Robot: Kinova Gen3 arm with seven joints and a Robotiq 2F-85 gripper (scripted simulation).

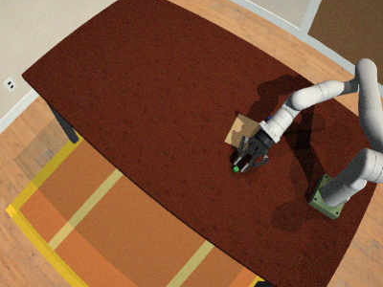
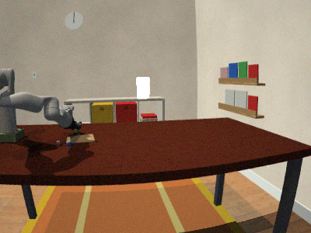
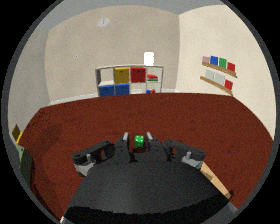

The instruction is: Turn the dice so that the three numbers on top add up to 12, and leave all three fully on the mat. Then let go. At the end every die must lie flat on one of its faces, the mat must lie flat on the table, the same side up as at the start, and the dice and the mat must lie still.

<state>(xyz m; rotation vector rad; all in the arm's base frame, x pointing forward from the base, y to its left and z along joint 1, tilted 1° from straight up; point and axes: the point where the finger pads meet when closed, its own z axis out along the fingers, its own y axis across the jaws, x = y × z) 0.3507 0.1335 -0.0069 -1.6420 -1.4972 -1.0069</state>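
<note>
Now: the green die 1 cm ahead of my hand, 2 cm to the left of it and 2 cm below it. Round my hand: white die (3 cm behind, 23 cm to the right, 2 cm below); then tan mat (6 cm ahead, 13 cm to the right, 3 cm below); then blue die (4 cm ahead, 24 cm to the right, 2 cm below).
</note>
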